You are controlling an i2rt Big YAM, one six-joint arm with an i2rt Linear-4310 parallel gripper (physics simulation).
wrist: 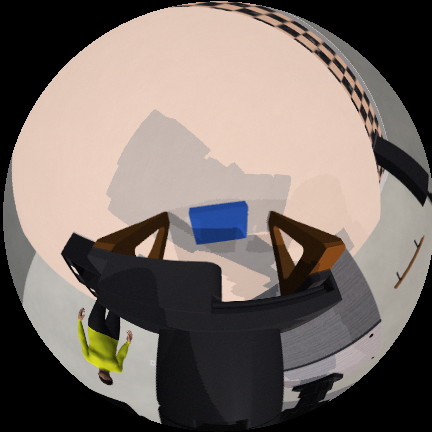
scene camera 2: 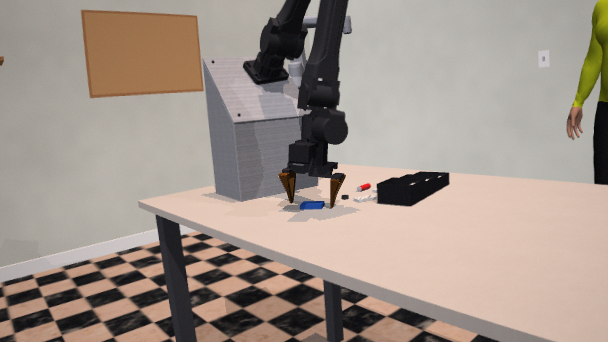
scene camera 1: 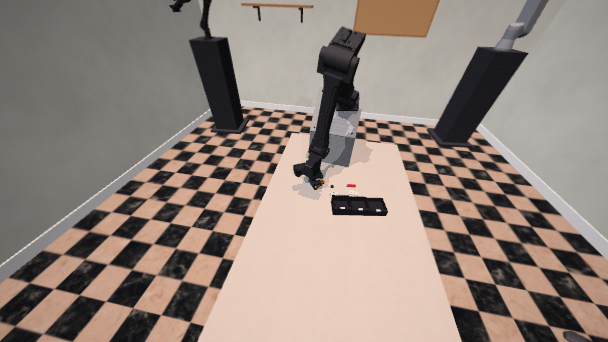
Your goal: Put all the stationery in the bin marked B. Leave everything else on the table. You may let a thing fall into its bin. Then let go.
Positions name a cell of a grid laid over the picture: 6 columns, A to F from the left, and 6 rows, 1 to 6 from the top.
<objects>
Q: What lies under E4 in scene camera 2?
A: A black three-compartment bin row.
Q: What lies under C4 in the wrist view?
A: My gripper.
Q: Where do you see a flat blue block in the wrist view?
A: D4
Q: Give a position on a black three-compartment bin row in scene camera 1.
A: At D4
</objects>
